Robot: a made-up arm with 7 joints. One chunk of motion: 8 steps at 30 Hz.
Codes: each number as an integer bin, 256 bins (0 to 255) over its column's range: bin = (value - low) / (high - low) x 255, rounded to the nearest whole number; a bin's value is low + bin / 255 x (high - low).
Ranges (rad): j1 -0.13..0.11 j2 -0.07..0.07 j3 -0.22..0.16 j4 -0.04..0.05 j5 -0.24..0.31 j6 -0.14..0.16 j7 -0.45..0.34
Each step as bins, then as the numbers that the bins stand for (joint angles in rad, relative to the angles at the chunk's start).
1 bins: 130 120 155 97 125 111 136
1 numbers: -0.0076 -0.0041 0.0110 -0.0058 0.0296 -0.0094 -0.0287
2 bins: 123 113 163 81 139 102 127
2 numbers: -0.0142 -0.0080 0.0229 -0.0114 0.0598 -0.0200 -0.0565
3 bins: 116 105 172 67 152 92 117
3 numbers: -0.0208 -0.0124 0.0363 -0.0164 0.0878 -0.0318 -0.0875
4 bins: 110 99 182 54 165 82 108
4 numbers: -0.0265 -0.0156 0.0512 -0.0209 0.1159 -0.0435 -0.1154
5 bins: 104 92 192 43 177 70 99
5 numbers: -0.0321 -0.0195 0.0661 -0.0248 0.1418 -0.0576 -0.1433
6 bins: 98 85 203 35 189 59 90
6 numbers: -0.0378 -0.0233 0.0825 -0.0276 0.1676 -0.0706 -0.1712
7 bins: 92 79 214 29 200 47 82
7 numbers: -0.0434 -0.0266 0.0989 -0.0298 0.1914 -0.0847 -0.1960
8 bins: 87 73 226 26 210 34 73
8 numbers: -0.0481 -0.0299 0.1168 -0.0308 0.2129 -0.1000 -0.2238
